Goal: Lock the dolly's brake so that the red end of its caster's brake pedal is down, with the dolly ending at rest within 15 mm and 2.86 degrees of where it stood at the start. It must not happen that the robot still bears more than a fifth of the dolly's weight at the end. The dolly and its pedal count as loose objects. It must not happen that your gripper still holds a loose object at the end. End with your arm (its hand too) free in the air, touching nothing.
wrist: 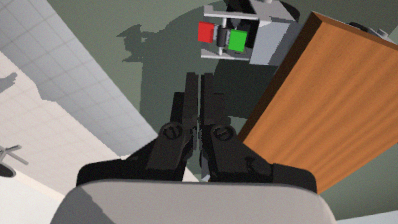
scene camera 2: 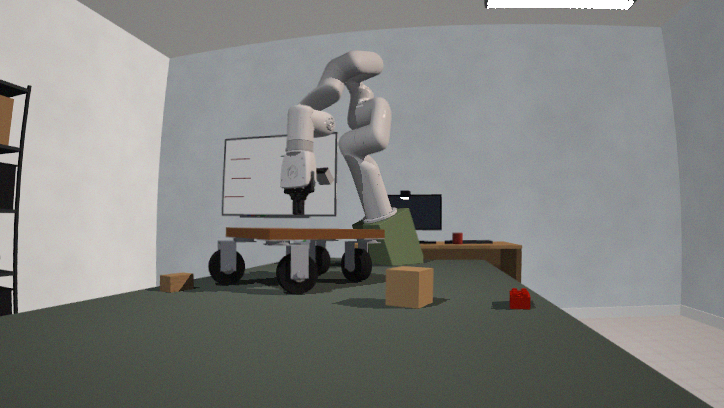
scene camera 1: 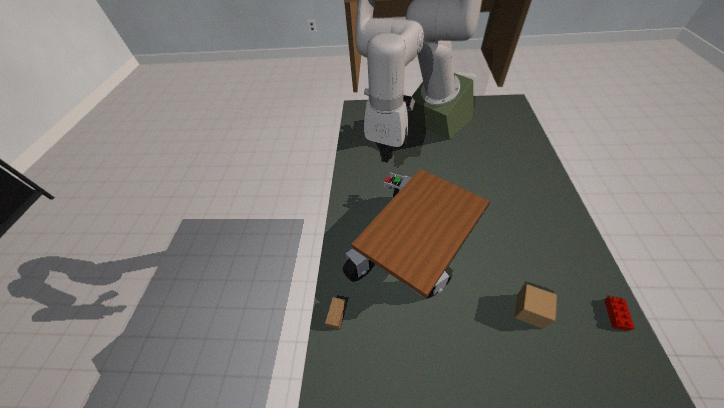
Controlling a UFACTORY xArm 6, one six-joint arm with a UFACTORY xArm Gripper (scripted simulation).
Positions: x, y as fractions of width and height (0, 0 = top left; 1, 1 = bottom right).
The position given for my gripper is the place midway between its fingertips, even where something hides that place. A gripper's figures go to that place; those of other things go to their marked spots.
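Scene:
My gripper (wrist: 0.50, 0.40): 0.14 m from the lens. Brake pedal (wrist: 0.52, 0.15): 0.21 m from the lens.

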